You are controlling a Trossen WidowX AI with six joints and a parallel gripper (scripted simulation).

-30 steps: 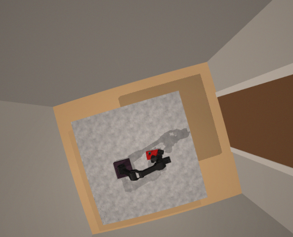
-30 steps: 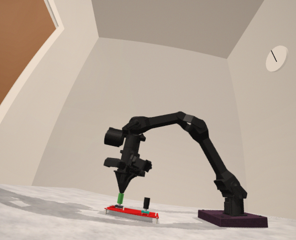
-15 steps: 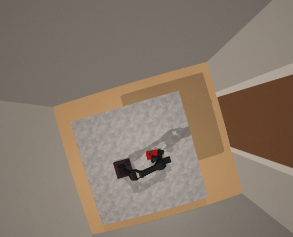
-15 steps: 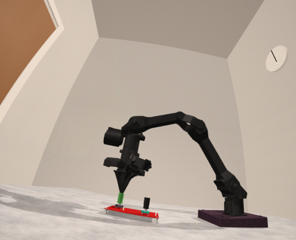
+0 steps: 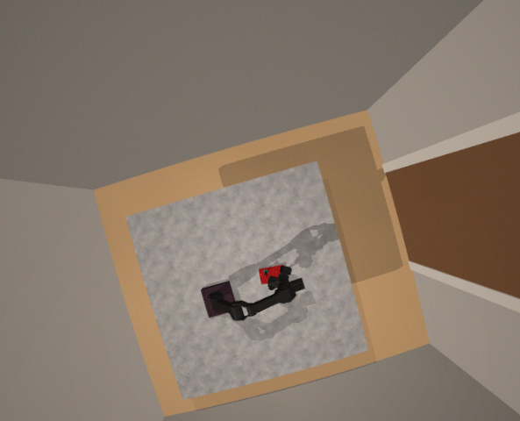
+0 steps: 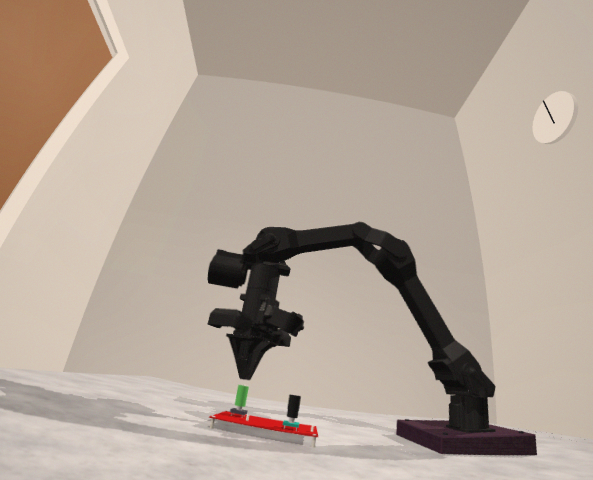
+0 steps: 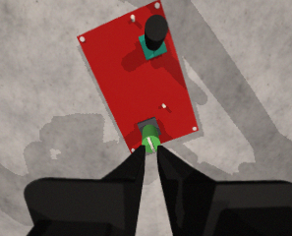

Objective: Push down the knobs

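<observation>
My gripper tip is now 20 mm above the green knob. The rest, counted from my gripper tip: black knob (80 mm behind, 50 mm to the left, 30 mm below).
</observation>
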